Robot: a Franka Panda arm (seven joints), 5 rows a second.
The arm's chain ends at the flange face. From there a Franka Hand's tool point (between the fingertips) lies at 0.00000 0.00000 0.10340 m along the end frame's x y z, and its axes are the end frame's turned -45 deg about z.
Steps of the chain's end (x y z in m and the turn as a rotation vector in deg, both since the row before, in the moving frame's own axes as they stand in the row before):
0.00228 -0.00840 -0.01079 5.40 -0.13 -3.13
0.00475 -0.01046 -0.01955 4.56 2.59 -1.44
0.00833 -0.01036 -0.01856 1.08 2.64 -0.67
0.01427 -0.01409 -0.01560 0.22 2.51 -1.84
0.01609 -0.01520 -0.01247 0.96 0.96 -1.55
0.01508 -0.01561 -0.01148 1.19 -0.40 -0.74
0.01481 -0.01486 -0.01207 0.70 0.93 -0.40
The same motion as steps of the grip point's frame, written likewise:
0.01407 -0.01155 -0.01125 3.91 3.73 -3.13
0.01983 -0.00666 -0.01998 1.39 5.06 -1.44
0.01797 0.00053 -0.01869 -1.10 2.63 -0.67
0.02358 0.00299 -0.01570 -1.62 1.93 -1.84
0.02457 0.00060 -0.01250 0.00 1.36 -1.55
0.02270 -0.00241 -0.01150 1.12 0.56 -0.74
0.02306 0.00025 -0.01209 -0.16 1.15 -0.40

